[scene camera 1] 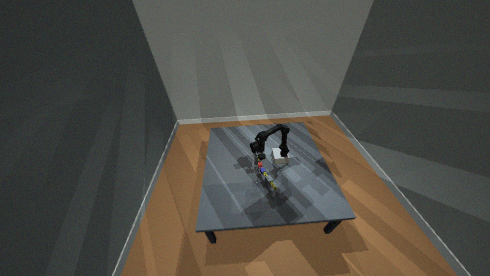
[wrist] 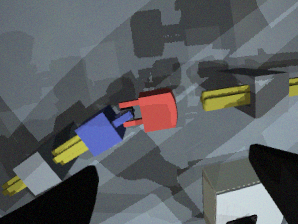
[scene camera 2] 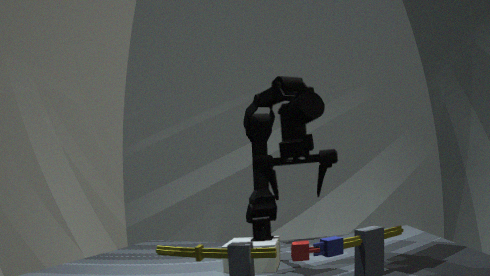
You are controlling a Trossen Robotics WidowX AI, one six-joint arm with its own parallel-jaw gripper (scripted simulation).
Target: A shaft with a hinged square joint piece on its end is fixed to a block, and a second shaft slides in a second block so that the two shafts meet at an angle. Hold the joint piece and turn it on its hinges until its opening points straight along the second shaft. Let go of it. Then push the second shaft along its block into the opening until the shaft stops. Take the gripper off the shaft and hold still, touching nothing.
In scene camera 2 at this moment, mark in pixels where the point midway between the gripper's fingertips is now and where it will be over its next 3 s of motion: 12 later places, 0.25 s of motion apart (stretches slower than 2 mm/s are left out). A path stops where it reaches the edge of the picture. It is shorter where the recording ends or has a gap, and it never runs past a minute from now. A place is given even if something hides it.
The gripper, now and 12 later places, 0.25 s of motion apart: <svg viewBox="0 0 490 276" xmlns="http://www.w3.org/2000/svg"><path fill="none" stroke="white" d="M297 198L296 198L292 202L287 207L282 212L276 216L270 220L265 222L262 224L260 224L248 226L230 228L213 229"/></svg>
